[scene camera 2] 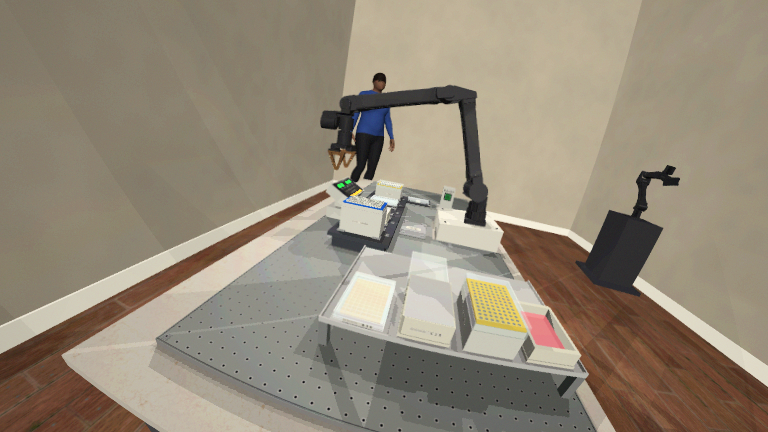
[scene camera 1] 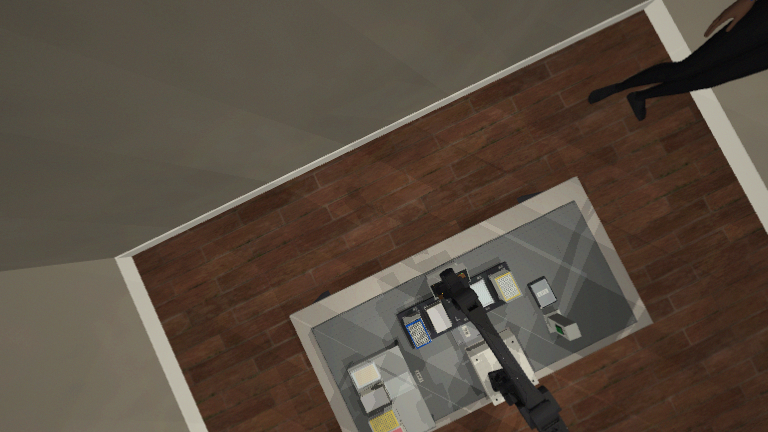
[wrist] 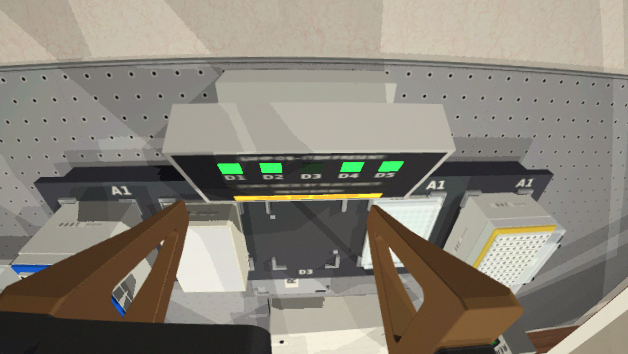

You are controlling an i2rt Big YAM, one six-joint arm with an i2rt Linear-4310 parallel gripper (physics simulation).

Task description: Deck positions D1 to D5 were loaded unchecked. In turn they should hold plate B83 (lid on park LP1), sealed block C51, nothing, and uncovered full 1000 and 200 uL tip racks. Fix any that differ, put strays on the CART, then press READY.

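Frame: origin at the arm's base, x ahead, y left, z up, level; metres.
Seen in the pictures: gripper, fingertip midpoint: (scene camera 2: 341,168) (wrist: 279,212); arm's base at its link origin: (scene camera 2: 474,221) (scene camera 1: 501,378).
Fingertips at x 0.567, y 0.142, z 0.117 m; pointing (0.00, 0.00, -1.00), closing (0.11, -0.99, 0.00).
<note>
Offsets run from my fingertips to a thing's top centre. "pt": to the spot under its first point.
My gripper (scene camera 1: 451,285) (scene camera 2: 342,167) (wrist: 279,212) is open and empty, high above the deck near the lamp console {pt dx -0.042, dy +0.011, dz -0.078 m} (scene camera 2: 346,189) (wrist: 310,127). Lamps D1, D2, D4 and D5 are green; D3 is dark. A blue-rimmed tip rack {dx -0.212, dy +0.195, dz -0.047 m} (scene camera 1: 418,333) (scene camera 2: 363,217) stands at D1. A white-topped block {dx -0.191, dy +0.073, dz -0.103 m} (scene camera 1: 438,318) (wrist: 212,257) stands at D2. D3 (wrist: 305,235) is bare. A pale, clear-topped plate {dx -0.150, dy -0.172, dz -0.130 m} (scene camera 1: 483,292) (wrist: 412,225) lies at D4, partly behind a finger. A yellow-rimmed tip rack {dx -0.129, dy -0.294, dz -0.074 m} (scene camera 1: 506,285) (scene camera 2: 388,189) (wrist: 520,250) stands at D5, with clear edges around its top. Item codes are unreadable.
A raised grey tray (scene camera 1: 400,381) (scene camera 2: 375,260) holds a cream plate {dx -0.372, dy +0.512, dz -0.119 m} (scene camera 2: 366,299), pale block {dx -0.479, dy +0.494, dz -0.094 m} (scene camera 2: 428,311), yellow rack {dx -0.585, dy +0.477, dz -0.065 m} (scene camera 2: 494,300), pink-filled trough {dx -0.692, dy +0.459, dz -0.104 m} (scene camera 2: 545,330) and clear piece {dx -0.457, dy +0.361, dz -0.111 m} (scene camera 2: 428,265). Right of the deck are a dark-framed pad {dx -0.252, dy -0.505, dz -0.178 m} (scene camera 1: 542,292) and green-screen box {dx -0.415, dy -0.523, dz -0.066 m} (scene camera 1: 562,326) (scene camera 2: 447,197).
</note>
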